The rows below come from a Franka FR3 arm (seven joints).
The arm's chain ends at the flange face. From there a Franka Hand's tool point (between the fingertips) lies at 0.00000 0.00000 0.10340 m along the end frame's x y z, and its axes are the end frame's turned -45 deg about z.
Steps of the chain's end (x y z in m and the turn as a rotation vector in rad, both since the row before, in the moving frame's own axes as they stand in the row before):
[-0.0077, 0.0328, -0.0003, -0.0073, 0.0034, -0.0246]
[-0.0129, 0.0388, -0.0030, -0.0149, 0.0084, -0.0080]
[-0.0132, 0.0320, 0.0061, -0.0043, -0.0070, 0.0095]
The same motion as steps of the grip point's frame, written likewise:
[-0.0289, 0.0185, -0.0003, -0.0076, -0.0028, -0.0246]
[-0.0370, 0.0200, -0.0030, -0.0165, -0.0046, -0.0080]
[-0.0328, 0.0131, 0.0061, 0.0019, -0.0080, 0.0095]

